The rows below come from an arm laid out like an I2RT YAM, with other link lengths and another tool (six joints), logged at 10 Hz.
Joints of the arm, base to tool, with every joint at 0 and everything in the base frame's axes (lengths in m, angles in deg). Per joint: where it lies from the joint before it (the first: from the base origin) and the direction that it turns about. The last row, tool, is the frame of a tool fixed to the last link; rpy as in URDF.
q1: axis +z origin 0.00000 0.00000 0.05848
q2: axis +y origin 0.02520 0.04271 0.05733
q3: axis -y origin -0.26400 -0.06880 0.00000
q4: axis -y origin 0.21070 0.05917 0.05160
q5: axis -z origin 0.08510 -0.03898 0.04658
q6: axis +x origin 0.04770 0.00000 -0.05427
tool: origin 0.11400 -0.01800 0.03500 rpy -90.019 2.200 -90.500
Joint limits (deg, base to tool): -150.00..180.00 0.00..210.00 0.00..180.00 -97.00..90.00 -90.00..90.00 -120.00..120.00
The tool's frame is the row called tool.
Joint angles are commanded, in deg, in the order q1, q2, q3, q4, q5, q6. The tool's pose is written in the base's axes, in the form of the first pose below.
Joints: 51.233 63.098 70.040 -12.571 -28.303 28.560
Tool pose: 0.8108 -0.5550 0.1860 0.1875; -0.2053 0.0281 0.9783 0.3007; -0.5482 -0.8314 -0.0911 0.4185; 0 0 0 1
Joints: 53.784 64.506 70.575 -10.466 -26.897 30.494
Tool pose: 0.8039 -0.5707 0.1674 0.1826; -0.1792 0.0360 0.9832 0.3129; -0.5671 -0.8204 -0.0733 0.4223; 0 0 0 1
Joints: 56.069 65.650 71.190 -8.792 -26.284 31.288
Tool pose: 0.8076 -0.5730 0.1393 0.1750; -0.1461 0.0345 0.9887 0.3239; -0.5714 -0.8188 -0.0558 0.4270; 0 0 0 1
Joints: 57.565 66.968 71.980 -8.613 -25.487 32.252
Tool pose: 0.7980 -0.5891 0.1270 0.1723; -0.1390 0.0251 0.9900 0.3328; -0.5864 -0.8077 -0.0618 0.4254; 0 0 0 1
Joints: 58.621 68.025 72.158 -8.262 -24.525 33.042
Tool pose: 0.7877 -0.6032 0.1250 0.1719; -0.1423 0.0192 0.9896 0.3396; -0.5994 -0.7974 -0.0707 0.4213; 0 0 0 1
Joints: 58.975 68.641 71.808 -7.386 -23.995 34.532
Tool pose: 0.7712 -0.6236 0.1278 0.1736; -0.1452 0.0232 0.9891 0.3433; -0.6198 -0.7814 -0.0726 0.4176; 0 0 0 1
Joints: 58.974 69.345 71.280 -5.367 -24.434 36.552
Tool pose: 0.7541 -0.6456 0.1205 0.1753; -0.1308 0.0323 0.9909 0.3473; -0.6436 -0.7630 -0.0601 0.4164; 0 0 0 1
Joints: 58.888 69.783 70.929 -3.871 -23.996 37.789
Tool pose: 0.7432 -0.6564 0.1298 0.1787; -0.1300 0.0487 0.9903 0.3489; -0.6563 -0.7529 -0.0492 0.4165; 0 0 0 1
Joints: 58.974 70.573 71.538 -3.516 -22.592 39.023
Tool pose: 0.7274 -0.6690 0.1525 0.1842; -0.1443 0.0682 0.9872 0.3508; -0.6708 -0.7401 -0.0469 0.4170; 0 0 0 1
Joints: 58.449 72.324 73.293 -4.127 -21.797 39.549
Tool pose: 0.7144 -0.6776 0.1749 0.1936; -0.1666 0.0781 0.9829 0.3547; -0.6796 -0.7313 -0.0571 0.4166; 0 0 0 1
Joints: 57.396 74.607 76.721 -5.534 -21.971 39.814
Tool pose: 0.7068 -0.6815 0.1898 0.2045; -0.1797 0.0865 0.9799 0.3587; -0.6842 -0.7267 -0.0613 0.4225; 0 0 0 1
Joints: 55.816 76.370 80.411 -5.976 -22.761 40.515
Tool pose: 0.7055 -0.6788 0.2039 0.2157; -0.1731 0.1140 0.9783 0.3587; -0.6873 -0.7255 -0.0371 0.4375; 0 0 0 1
